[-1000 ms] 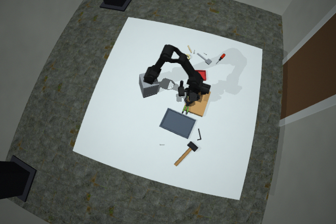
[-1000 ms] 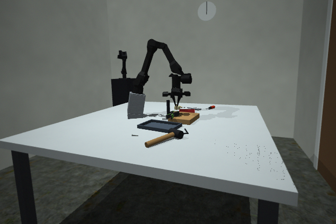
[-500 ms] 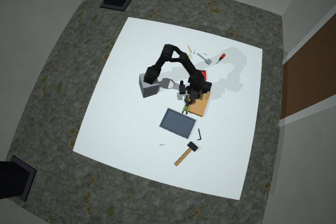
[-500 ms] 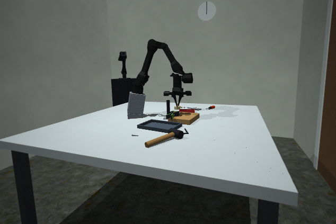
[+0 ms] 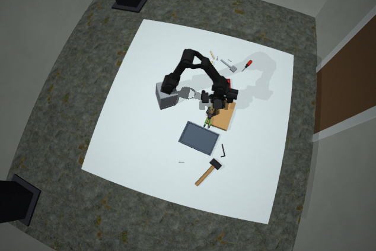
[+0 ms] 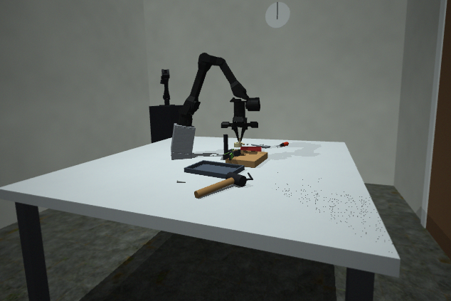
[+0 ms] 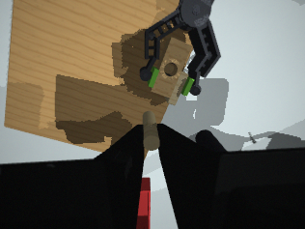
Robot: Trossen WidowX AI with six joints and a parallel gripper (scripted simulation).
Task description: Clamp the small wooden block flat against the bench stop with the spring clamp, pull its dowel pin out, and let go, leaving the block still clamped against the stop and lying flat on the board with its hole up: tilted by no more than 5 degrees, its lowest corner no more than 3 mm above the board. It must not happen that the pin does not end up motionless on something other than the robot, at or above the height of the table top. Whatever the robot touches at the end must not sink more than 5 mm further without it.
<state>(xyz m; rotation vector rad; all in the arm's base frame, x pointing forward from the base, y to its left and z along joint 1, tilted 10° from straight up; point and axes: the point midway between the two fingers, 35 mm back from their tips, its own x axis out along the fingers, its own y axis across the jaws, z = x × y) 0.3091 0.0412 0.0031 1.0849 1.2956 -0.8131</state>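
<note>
My hand is 18 cm to the right of the red tray and 12 cm above it. The rest, counted from my hand: dowel pin: 4 cm below; then wooden board: 5 cm ahead, 3 cm to the right, 11 cm below; then small wooden block: 1 cm behind, 4 cm to the right, 9 cm below.
</note>
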